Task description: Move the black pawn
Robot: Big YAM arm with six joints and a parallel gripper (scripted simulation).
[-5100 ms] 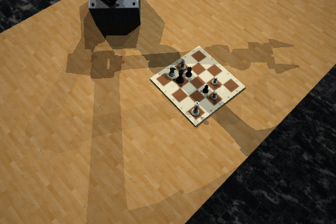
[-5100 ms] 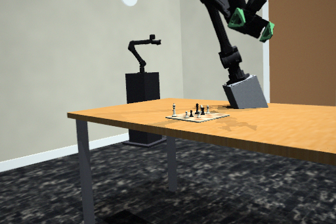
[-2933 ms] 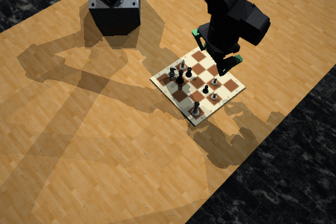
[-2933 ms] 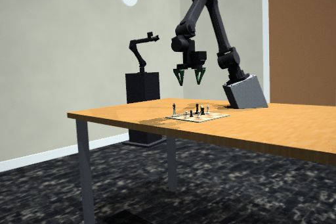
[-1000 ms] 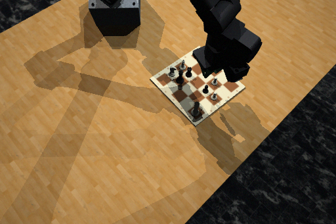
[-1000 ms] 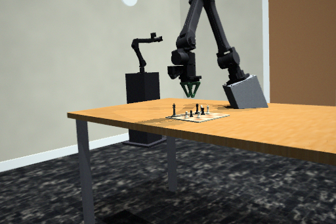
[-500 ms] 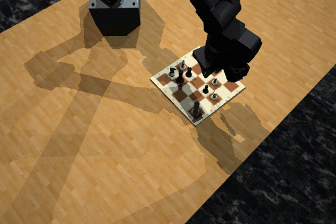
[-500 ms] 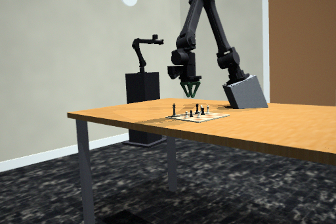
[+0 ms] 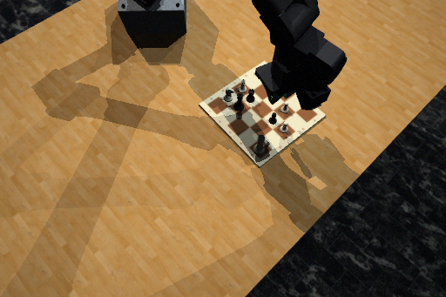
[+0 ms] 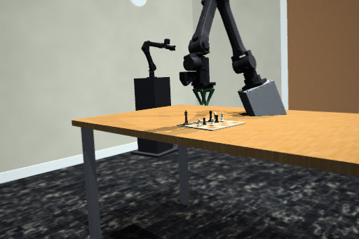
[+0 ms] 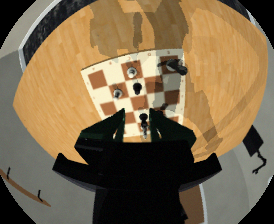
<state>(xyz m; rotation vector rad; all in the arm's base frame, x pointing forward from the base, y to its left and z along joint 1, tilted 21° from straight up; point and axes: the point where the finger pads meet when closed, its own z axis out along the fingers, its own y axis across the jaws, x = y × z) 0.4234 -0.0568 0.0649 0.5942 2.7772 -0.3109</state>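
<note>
My gripper is now 8 cm above the black pawn. Also, from my hand: chessboard (4 cm behind, 1 cm to the left, 10 cm below); then tall black piece (9 cm behind, 2 cm to the right, 7 cm below).
</note>
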